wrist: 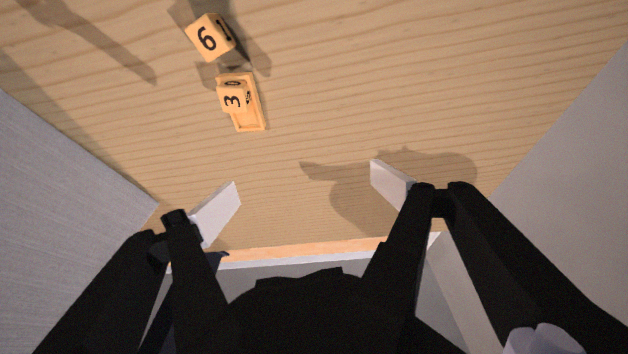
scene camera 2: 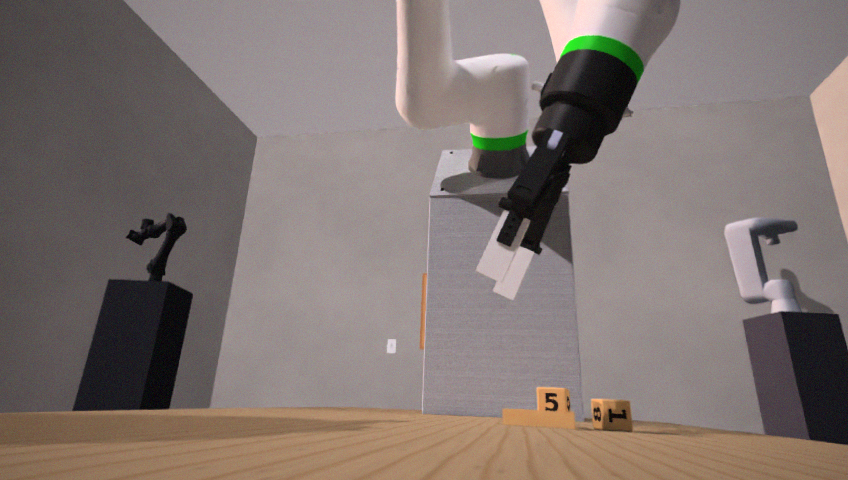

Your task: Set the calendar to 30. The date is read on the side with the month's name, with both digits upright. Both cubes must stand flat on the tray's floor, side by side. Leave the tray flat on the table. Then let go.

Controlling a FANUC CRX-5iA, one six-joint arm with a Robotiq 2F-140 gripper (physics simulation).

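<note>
The tray (scene camera 2: 517, 418) (wrist: 252, 123) lies flat on the table. One cube (scene camera 2: 552, 400) (wrist: 232, 100) stands in the tray's end nearer the loose cube, showing an upright 5 in the scene view, and a 3, a 0 and part of another digit in the wrist view. The other cube (scene camera 2: 611, 415) (wrist: 209, 38) sits on the table beyond that end, turned at an angle. It shows an 8 and a sideways 1 in the scene view, and a 6-or-9 shape in the wrist view. My gripper (scene camera 2: 502, 282) (wrist: 304, 182) is open and empty, high above the table, away from both cubes. The month's name cannot be made out.
The wooden table (scene camera 2: 297, 443) (wrist: 450, 100) carries the tray and cubes. The grey robot pedestal (scene camera 2: 499, 309) stands behind it. A black pedestal (scene camera 2: 121, 344) with a small arm is at the left, and another pedestal (scene camera 2: 767, 362) with a pale arm is at the right.
</note>
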